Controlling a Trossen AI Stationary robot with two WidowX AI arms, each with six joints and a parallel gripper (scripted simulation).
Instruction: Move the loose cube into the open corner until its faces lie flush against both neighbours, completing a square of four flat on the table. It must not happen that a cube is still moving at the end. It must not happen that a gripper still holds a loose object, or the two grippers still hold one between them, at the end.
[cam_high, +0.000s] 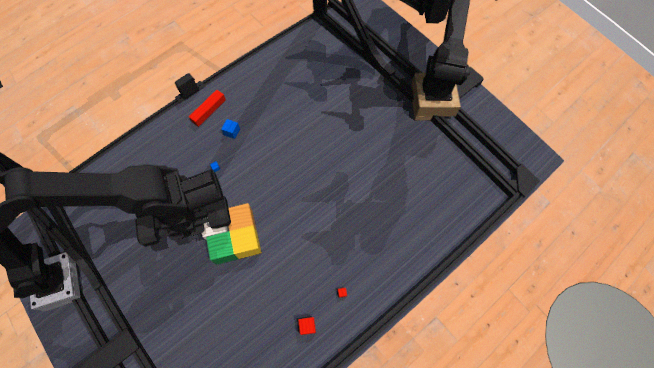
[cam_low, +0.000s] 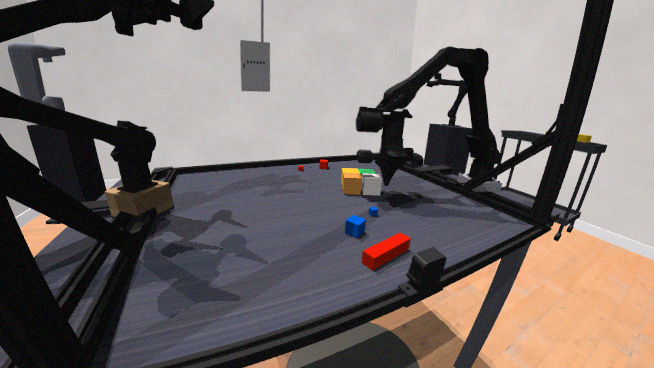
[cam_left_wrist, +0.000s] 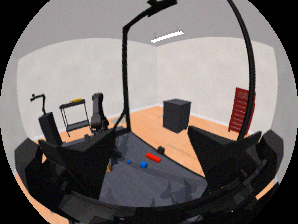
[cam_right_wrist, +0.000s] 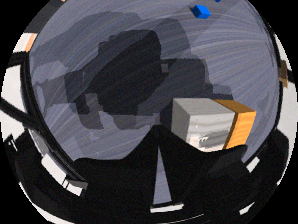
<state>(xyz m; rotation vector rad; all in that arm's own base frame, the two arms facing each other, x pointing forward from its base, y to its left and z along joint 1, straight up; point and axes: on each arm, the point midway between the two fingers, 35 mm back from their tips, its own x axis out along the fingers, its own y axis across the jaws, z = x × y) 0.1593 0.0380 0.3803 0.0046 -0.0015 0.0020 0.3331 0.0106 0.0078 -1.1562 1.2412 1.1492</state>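
Right now my right hand is 40 mm to the right of the white cube, 30 mm above it and 10 mm short of it. Also, from my right hand: green cube (60 mm ahead, 40 mm to the left, 30 mm below); then orange cube (100 mm to the left, 30 mm below, 20 mm ahead); then yellow cube (90 mm to the left, 70 mm ahead, 30 mm below).
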